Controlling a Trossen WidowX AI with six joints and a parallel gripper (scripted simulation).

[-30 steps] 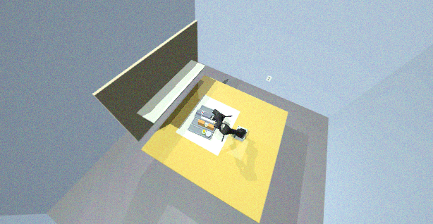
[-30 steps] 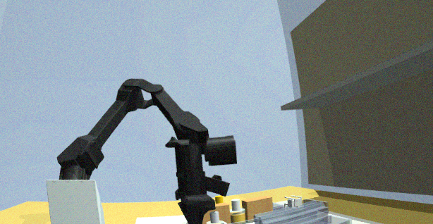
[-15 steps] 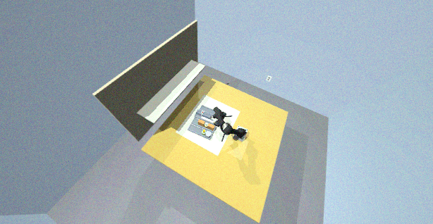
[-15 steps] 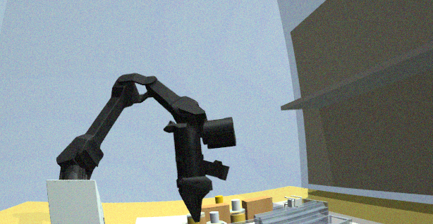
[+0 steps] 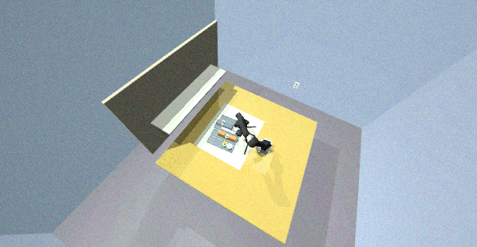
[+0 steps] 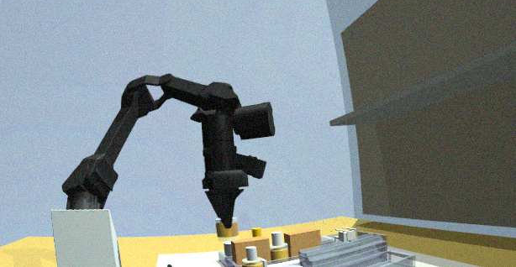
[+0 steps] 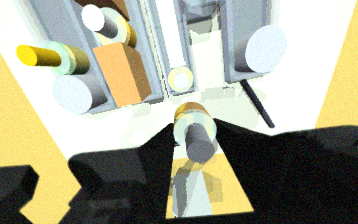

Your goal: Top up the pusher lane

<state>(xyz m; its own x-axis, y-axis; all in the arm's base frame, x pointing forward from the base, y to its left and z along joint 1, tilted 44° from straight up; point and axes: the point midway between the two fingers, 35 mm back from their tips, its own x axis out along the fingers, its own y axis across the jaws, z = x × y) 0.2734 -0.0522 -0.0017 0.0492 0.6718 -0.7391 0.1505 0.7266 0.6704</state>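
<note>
Right now my gripper tip is 19 cm short of the clear lane rack, 10 cm above it and 3 cm to the left of it. The rest, counted from my gripper tip: shelf: 55 cm ahead, 25 cm above, 7 cm to the right.
</note>
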